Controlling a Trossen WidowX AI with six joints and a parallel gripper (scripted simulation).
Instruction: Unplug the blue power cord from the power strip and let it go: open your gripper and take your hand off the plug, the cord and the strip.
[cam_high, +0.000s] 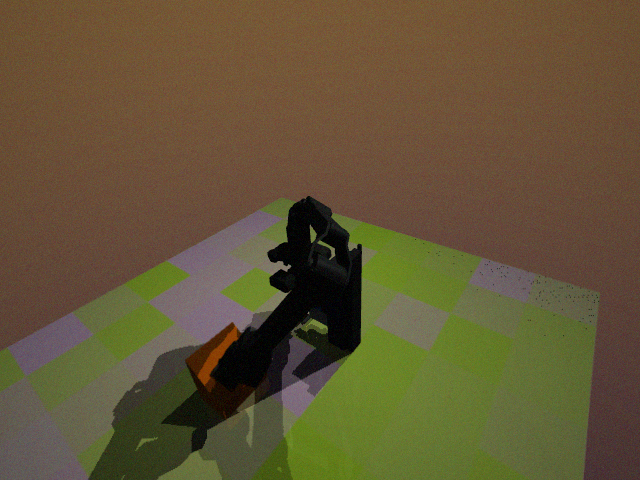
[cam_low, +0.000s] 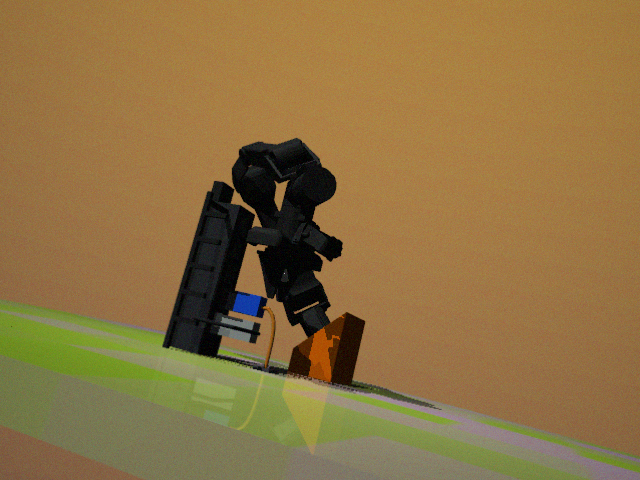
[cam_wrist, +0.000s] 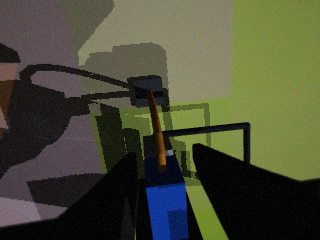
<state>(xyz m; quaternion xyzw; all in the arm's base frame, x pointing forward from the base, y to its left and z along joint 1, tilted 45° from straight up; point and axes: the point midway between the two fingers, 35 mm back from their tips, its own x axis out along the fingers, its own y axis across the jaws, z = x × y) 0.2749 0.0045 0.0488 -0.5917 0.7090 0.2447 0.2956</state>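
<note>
My gripper tip is now 6 cm to the left of the blue plug, 1 cm past it and 1 cm above it.
</note>
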